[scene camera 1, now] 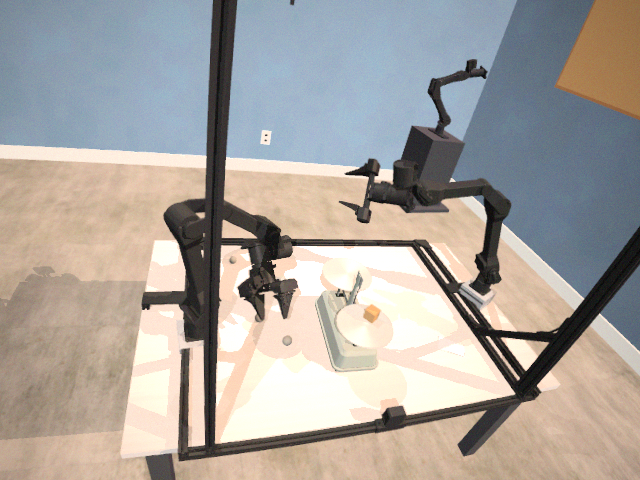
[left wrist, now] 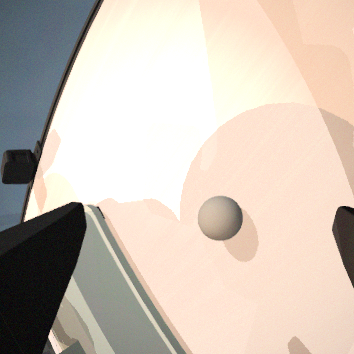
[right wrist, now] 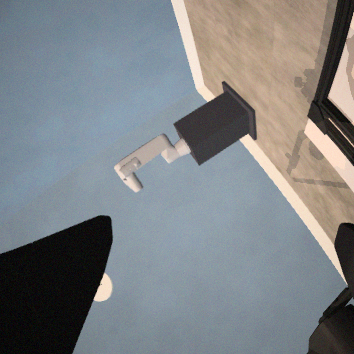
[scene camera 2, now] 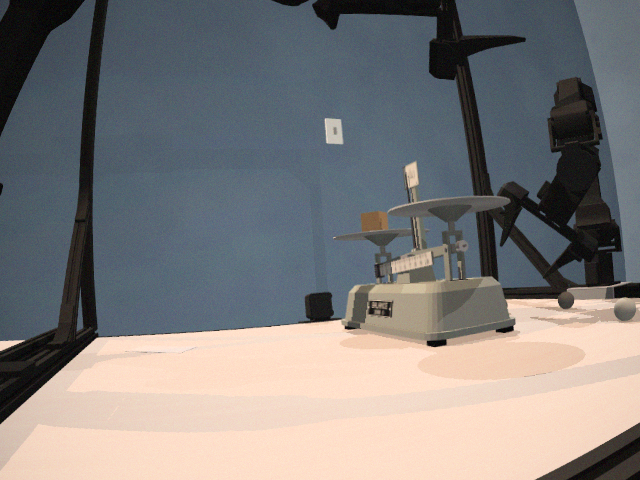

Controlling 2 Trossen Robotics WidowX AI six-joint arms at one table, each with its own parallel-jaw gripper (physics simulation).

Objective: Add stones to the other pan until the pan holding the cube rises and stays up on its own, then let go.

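Frame: origin at the left arm's base, x ahead, y left, z up, level; centimetres.
Seen in the pictures: left gripper, between the fingertips: [scene camera 1: 273, 319] [left wrist: 215, 218] [scene camera 2: 522, 261]; right gripper, between the fingertips: [scene camera 1: 341, 187] [right wrist: 230, 233]; left arm's base, origin of its link: [scene camera 1: 196, 331] [scene camera 2: 600, 285]; right arm's base, origin of its link: [scene camera 1: 479, 288].
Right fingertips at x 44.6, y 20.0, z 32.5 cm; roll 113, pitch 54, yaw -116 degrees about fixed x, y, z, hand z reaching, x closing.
Observation:
Offsets run from my right fingertips to a thing's top centre. "pt": to the spot under its first point.
An orange cube @(dx -1.9, dy -34.5, dz -17.2 cm) [scene camera 1: 371, 313] [scene camera 2: 374, 221] sits on the front pan @(pt dx -7.6, dy -37.7, dz -20.2 cm) [scene camera 1: 356, 330] of the green balance @(dx -2.9, dy -27.2, dz -11.3 cm) [scene camera 1: 354, 356] [scene camera 2: 439, 304] [left wrist: 117, 295]; this pan is low. The other pan @(pt dx -4.7, dy -18.7, dz -19.0 cm) [scene camera 1: 338, 276] [scene camera 2: 449, 205] is raised and looks bare. A grey stone @(dx -21.0, dy -27.3, dz -31.8 cm) [scene camera 1: 286, 340] [left wrist: 220, 218] lies on the table left of the balance. Another stone @(dx -26.6, dy -17.5, dz -31.8 cm) [scene camera 1: 259, 318] shows by a left fingertip, and a third @(dx -29.2, dy +10.1, dz -31.8 cm) [scene camera 1: 232, 259] lies farther back. My left gripper [scene camera 1: 272, 316] [scene camera 2: 524, 260] [left wrist: 215, 218] is open and empty above the table. My right gripper [scene camera 1: 343, 187] [right wrist: 230, 233] is open, raised high behind the balance.
Two stones @(pt dx -25.4, dy -16.7, dz -33.1 cm) [scene camera 2: 566, 300] @(dx -15.3, dy -2.1, dz -31.8 cm) [scene camera 2: 625, 308] show right of the balance in scene camera 2. A black frame [scene camera 1: 305, 439] borders the table, with upright posts [scene camera 1: 217, 155] and a black box @(pt dx -4.3, dy -57.3, dz -29.2 cm) [scene camera 1: 394, 415] [scene camera 2: 318, 306] [left wrist: 18, 166] at the front edge.

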